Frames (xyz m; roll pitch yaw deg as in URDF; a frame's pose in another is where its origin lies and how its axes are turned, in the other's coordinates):
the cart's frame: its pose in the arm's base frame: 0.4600 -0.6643 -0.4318 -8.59 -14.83 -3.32
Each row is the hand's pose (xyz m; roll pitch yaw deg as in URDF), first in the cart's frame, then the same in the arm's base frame.
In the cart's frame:
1: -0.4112 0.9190 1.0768 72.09 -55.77 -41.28
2: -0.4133 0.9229 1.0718 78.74 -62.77 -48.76
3: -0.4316 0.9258 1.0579 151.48 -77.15 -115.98
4: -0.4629 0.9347 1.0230 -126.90 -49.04 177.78
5: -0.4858 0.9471 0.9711 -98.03 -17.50 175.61
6: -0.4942 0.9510 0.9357 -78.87 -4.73 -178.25
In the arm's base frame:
1: -0.1119 0.4402 0.3595 83.47 -72.19 -56.06
2: -0.1123 0.4433 0.3536 105.76 -77.63 -78.88
3: -0.1263 0.4449 0.3352 -152.18 -69.36 -174.83
4: -0.1472 0.4497 0.2926 -117.64 -33.40 167.17
5: -0.1554 0.4547 0.2353 -90.88 -1.92 169.95
6: -0.1545 0.4533 0.1988 -69.99 9.89 177.71

